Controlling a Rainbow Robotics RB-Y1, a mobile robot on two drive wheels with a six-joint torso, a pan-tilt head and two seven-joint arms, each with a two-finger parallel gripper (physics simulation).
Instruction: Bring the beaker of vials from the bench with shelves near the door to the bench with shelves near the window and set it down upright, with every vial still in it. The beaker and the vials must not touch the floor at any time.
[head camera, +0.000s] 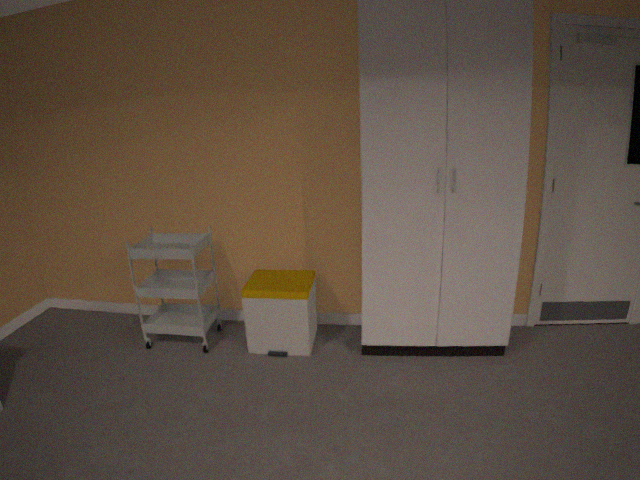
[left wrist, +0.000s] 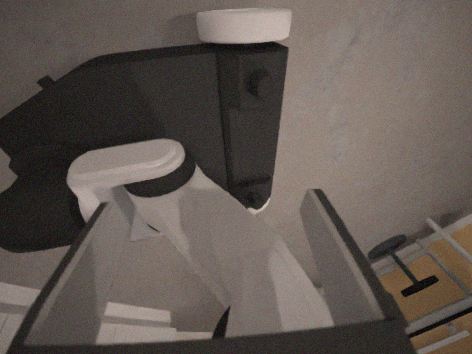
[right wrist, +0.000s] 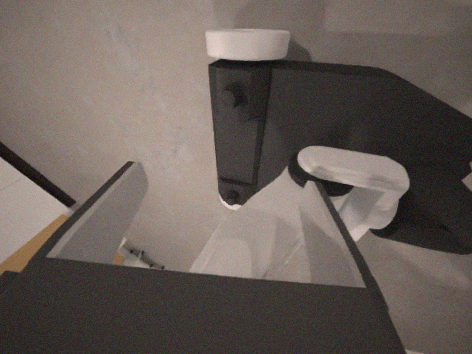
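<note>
The beaker of vials does not show in these views, and neither bench can be made out for certain. The door (head camera: 589, 180) stands at the right of the head view. My left gripper (left wrist: 213, 206) is open, its two fingers wide apart with nothing held between them. My right gripper (right wrist: 224, 182) is open and empty too. Behind the fingers in each wrist view are parts of my own body and dark wheeled base, over the floor.
A tall white cabinet (head camera: 403, 206) stands left of the door. A white bin with a yellow lid (head camera: 279, 284) and a three-tier cart (head camera: 165, 253) stand along the orange wall (head camera: 232, 129). A dark edge shows at the head view's far left. A stool-like object (left wrist: 387, 246) shows in the left wrist view.
</note>
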